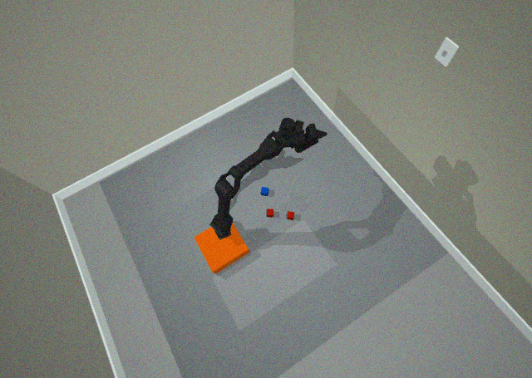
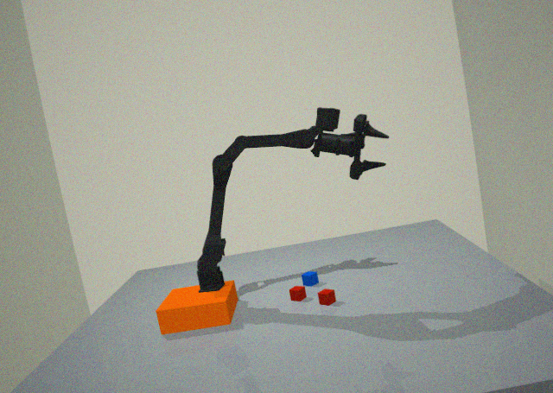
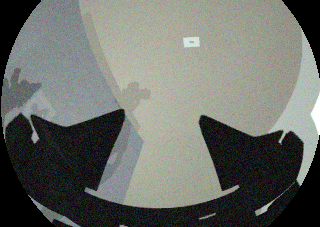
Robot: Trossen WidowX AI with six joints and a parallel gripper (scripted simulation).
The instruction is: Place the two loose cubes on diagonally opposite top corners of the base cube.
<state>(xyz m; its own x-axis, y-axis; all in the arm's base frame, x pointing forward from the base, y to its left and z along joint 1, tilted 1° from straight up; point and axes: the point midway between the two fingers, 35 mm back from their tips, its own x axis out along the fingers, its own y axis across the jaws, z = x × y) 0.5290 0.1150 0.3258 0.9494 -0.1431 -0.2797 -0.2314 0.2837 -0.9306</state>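
The blue cube lies 29 cm behind my gripper tip, 1 cm to the left of it and 36 cm below it.
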